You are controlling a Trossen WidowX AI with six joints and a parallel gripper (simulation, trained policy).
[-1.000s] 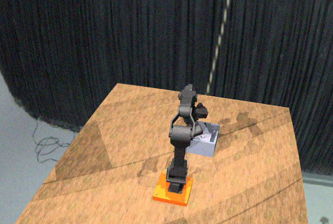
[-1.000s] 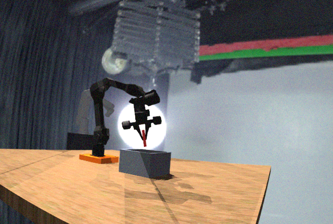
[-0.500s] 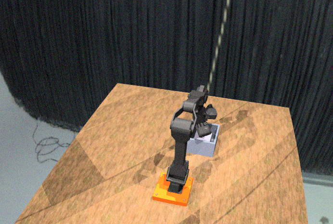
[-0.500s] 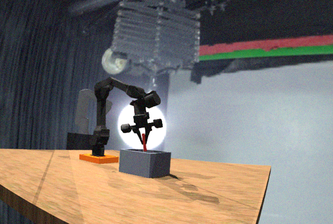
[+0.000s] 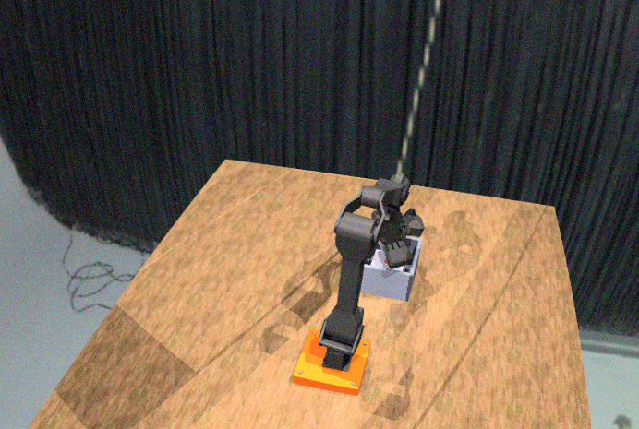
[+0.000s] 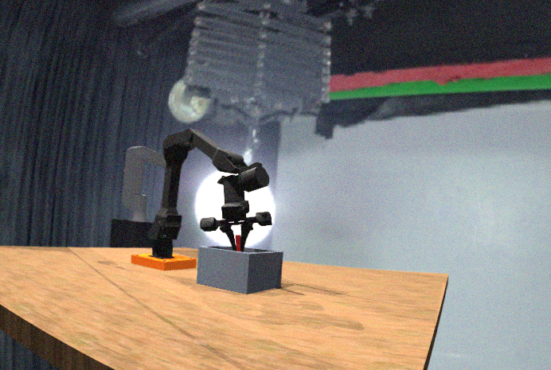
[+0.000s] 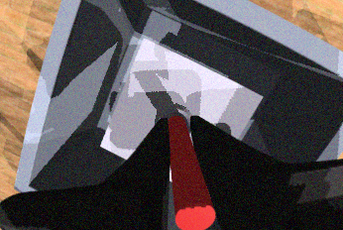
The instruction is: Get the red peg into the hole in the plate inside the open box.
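Right now the red peg is 10 mm to the left of my gripper tip, 10 mm behind it and 10 mm above it. Also, from my gripper tip: grey box 60 mm below, 10 mm to the left; plate 40 mm below, 10 mm to the left.
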